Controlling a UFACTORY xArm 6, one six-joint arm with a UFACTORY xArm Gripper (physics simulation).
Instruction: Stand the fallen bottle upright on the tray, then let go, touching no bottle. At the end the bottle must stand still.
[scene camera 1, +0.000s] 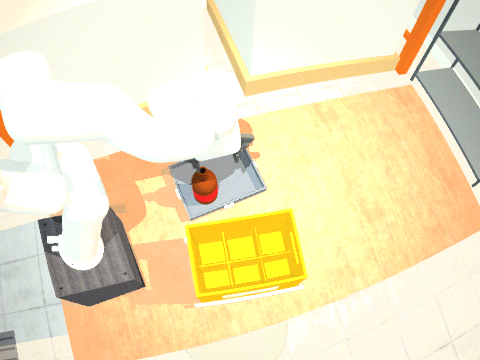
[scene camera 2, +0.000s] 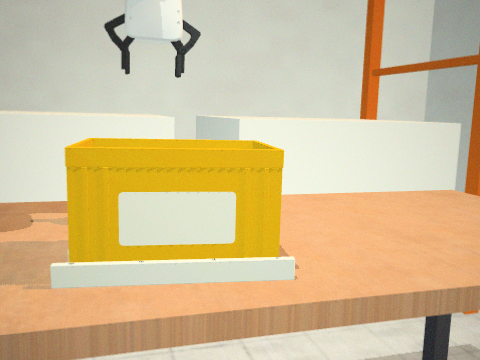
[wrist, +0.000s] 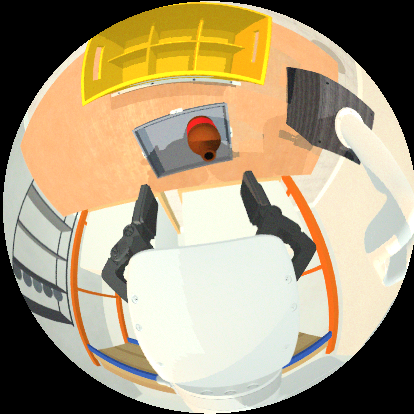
Scene:
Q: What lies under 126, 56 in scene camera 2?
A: The gripper.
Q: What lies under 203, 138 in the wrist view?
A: A brown bottle.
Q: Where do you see the gripper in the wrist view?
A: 196, 186

